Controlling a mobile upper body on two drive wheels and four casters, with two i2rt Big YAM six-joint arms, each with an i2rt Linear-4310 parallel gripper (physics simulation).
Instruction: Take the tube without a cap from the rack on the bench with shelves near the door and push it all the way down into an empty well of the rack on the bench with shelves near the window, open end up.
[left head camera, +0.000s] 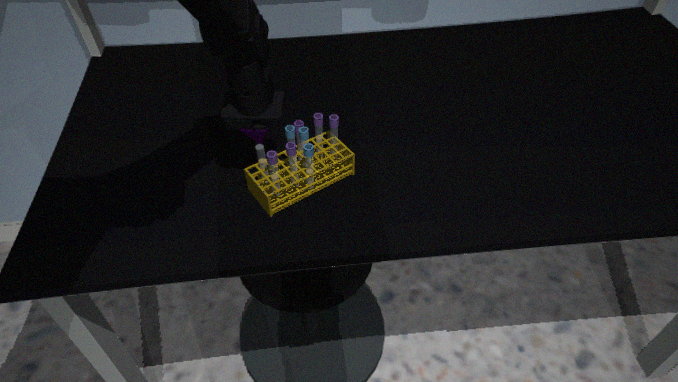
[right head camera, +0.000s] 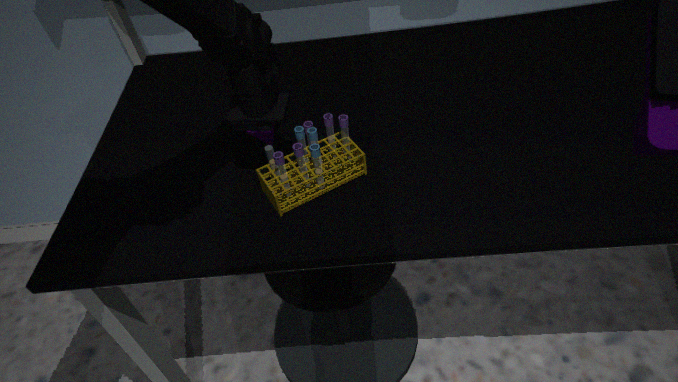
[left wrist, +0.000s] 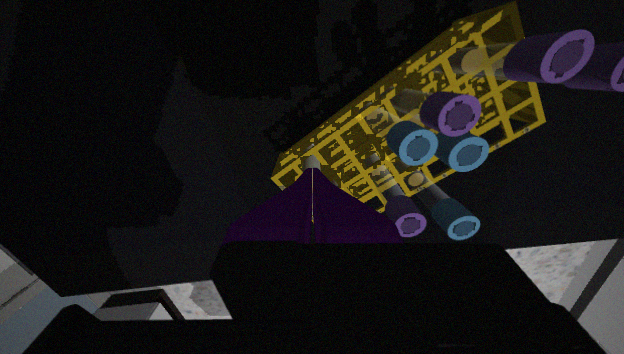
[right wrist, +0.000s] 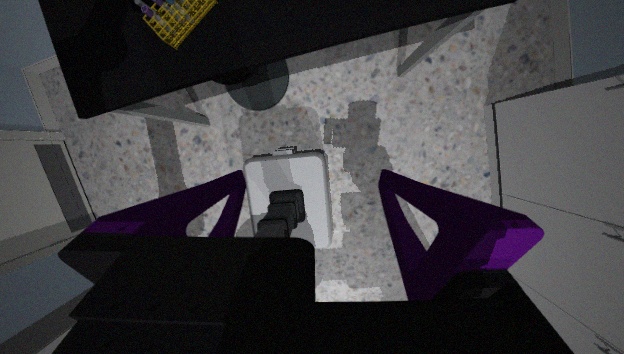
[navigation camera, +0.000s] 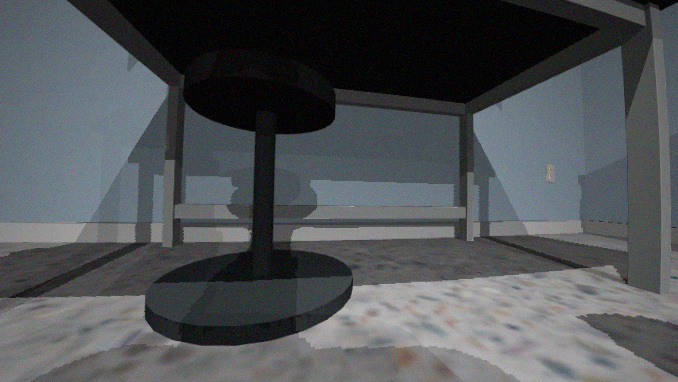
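Note:
A yellow wire rack (left head camera: 258, 195) (right head camera: 270, 194) (right wrist: 161, 35) stands on the black bench (left head camera: 500, 125) (right head camera: 500, 150). The tube without a cap (left head camera: 260, 151) (right head camera: 270, 153) (left wrist: 311, 162) stands upright near the rack's left end, in the back row. Several tubes with purple or blue caps stand in the same rack. My left gripper (left head camera: 258, 140) (right head camera: 262, 138) (left wrist: 312, 176) is shut and empty; its purple tips meet beside the uncapped tube's top in the left wrist view, and I cannot tell whether they touch it. My right gripper (right wrist: 312, 177) is wide open and empty, over the floor.
A purple-capped tube (left head camera: 272, 159) (right head camera: 279, 160) stands close to the uncapped tube. A dark round stool (right wrist: 257, 90) (navigation camera: 250, 305) stands at the bench's front edge, partly under it. A bench leg (navigation camera: 645, 160) stands at the right in the navigation view.

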